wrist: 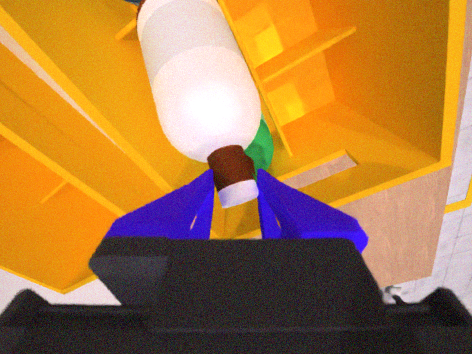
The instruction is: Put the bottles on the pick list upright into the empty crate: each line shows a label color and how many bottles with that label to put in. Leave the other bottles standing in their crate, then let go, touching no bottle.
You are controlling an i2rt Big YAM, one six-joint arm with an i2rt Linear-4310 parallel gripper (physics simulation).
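Frame: origin at the arm's base, x back, y right, z up, level; millimetres.
Where they show: gripper, fingertip midpoint: [235, 176].
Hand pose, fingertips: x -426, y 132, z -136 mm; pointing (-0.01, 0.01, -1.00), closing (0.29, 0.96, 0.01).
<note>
Each offset is from my fingertips to the top centre of the thing. "pt": to the spot under its first point. Level surfaces: height alone.
A large bottle [200, 90] with a white shoulder, a pale grey band, a brown neck and a white cap fills the upper middle of the wrist view. My gripper [235, 176] is shut on its neck, one blue fingertip on each side. The bottle leans in the picture inside or over the yellow crate {pt dx -19, dy +126, dz -2 mm} [447, 90]; its base is out of view. A green bottle {dx +23, dy -2, dz -14 mm} [265, 145] shows partly behind it, close to the right fingertip. A second yellow crate {pt dx -35, dy -114, dz -2 mm} [62, 175] lies to the left. The pick list does not show.
A thin yellow divider {dx -44, dy +77, dz -83 mm} [310, 55] stands right of the held bottle. The right crate's near wall has a slot. A wooden surface {dz -177 mm} [400, 225] shows beyond that wall. A small blue and brown piece of something shows at the top left edge.
</note>
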